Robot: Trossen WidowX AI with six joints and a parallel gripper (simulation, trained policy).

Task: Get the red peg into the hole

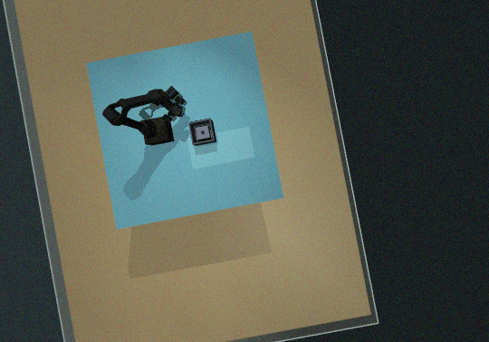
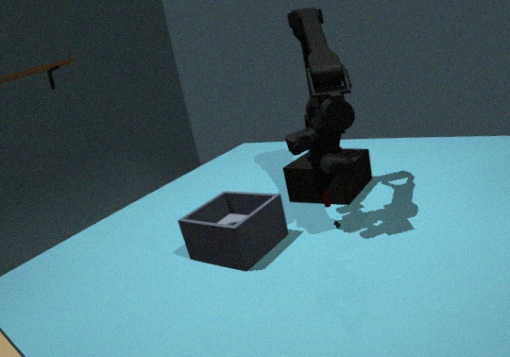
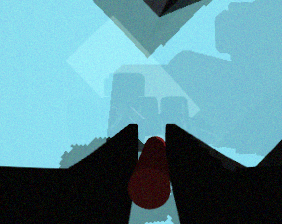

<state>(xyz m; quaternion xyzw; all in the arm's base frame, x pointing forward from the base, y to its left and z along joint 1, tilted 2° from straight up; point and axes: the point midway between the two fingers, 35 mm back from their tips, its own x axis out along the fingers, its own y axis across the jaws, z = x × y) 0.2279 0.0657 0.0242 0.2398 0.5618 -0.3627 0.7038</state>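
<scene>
Now: the pale plate 16 cm to the right of my gripper tip, 10 cm ahead of it and 4 cm below it. The rest, counted from my gripper tip: red peg (1 cm to the left, 1 cm behind); dark box (16 cm to the right, 10 cm ahead, 6 cm below).
</scene>
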